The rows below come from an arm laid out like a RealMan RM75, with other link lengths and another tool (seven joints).
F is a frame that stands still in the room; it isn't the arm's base.
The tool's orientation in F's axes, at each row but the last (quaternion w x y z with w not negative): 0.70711, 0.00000, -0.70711, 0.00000; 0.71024, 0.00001, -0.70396, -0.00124; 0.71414, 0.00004, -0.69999, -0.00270; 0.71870, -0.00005, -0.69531, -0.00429; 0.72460, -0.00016, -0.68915, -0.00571; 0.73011, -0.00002, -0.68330, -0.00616; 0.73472, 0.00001, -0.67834, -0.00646; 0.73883, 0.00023, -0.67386, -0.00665; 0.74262, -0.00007, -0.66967, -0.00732
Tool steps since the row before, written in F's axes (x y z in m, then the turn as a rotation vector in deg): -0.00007, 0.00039, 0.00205, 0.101, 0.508, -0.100; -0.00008, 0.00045, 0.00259, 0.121, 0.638, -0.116; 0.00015, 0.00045, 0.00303, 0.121, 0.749, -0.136; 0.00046, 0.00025, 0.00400, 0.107, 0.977, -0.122; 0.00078, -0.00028, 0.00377, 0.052, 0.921, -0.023; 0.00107, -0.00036, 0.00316, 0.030, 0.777, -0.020; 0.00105, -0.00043, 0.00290, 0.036, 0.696, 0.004; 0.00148, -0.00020, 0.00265, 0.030, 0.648, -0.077; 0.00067, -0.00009, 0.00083, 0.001, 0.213, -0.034
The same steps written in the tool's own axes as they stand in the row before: 0.00205, 0.00039, 0.00007, -0.100, 0.508, -0.101; 0.00259, 0.00045, 0.00010, -0.116, 0.638, -0.121; 0.00303, 0.00046, -0.00009, -0.136, 0.749, -0.121; 0.00401, 0.00028, -0.00033, -0.124, 0.977, -0.105; 0.00381, -0.00024, -0.00059, -0.028, 0.921, -0.046; 0.00323, -0.00032, -0.00086, -0.025, 0.777, -0.025; 0.00298, -0.00039, -0.00082, 0.000, 0.696, -0.029; 0.00278, -0.00016, -0.00123, -0.080, 0.648, -0.031; 0.00090, -0.00007, -0.00058, -0.036, 0.213, -0.002
